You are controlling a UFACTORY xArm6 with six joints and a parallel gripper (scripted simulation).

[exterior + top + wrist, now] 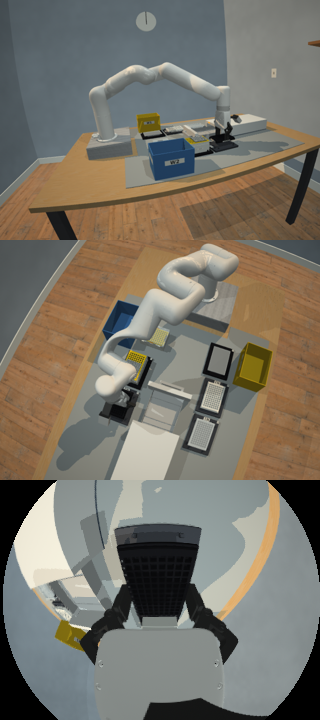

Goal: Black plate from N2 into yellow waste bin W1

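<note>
My hand is 6 cm above the work nest N2. Round my hand: yellow-topped tip box 18 cm behind, 1 cm below; black plate 1 cm below; cooler drawer 19 cm to the left, 4 cm below, 1 cm ahead.
</note>
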